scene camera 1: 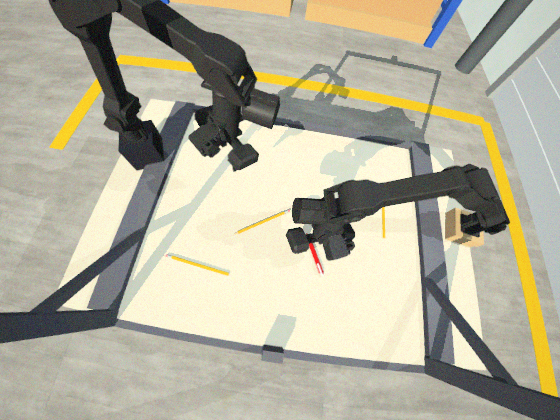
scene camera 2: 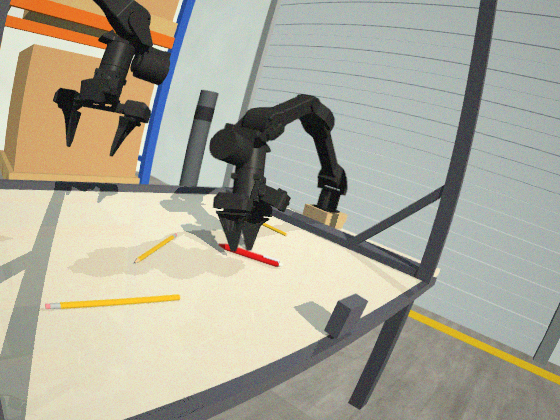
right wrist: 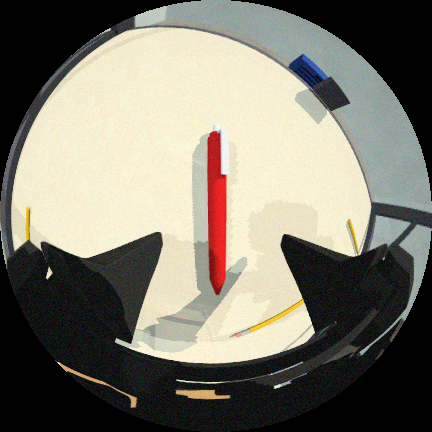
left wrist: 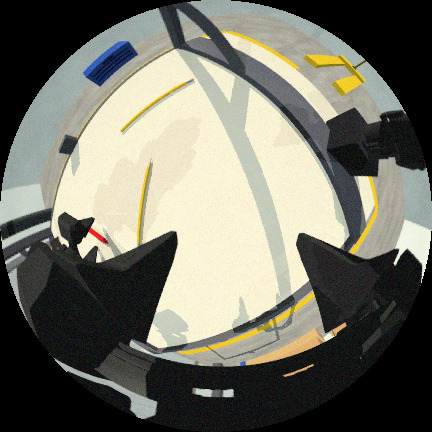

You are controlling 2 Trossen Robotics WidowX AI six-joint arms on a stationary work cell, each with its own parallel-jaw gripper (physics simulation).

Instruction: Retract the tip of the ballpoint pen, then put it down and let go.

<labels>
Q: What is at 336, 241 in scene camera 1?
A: My right gripper.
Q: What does my left gripper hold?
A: Nothing.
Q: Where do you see a dark frame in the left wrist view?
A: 299, 111
</labels>
